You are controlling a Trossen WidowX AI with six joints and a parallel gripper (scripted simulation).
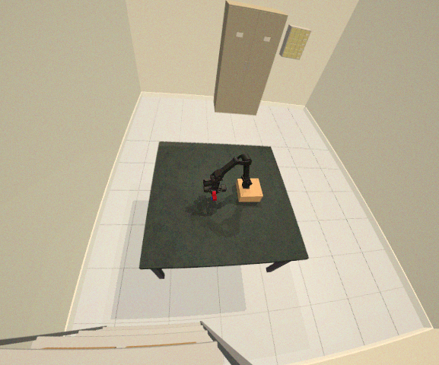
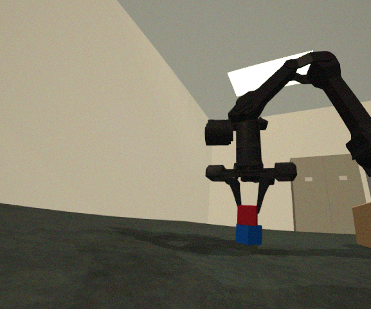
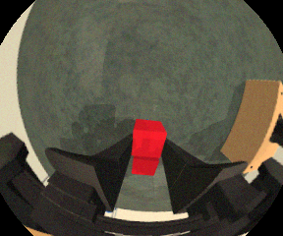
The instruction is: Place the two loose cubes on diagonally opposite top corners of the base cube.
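The red cube is 10 mm behind my gripper tip, 40 mm to the left of it and 10 mm below it. The rest, counted from my gripper tip: blue cube: 20 mm to the left, 40 mm below.
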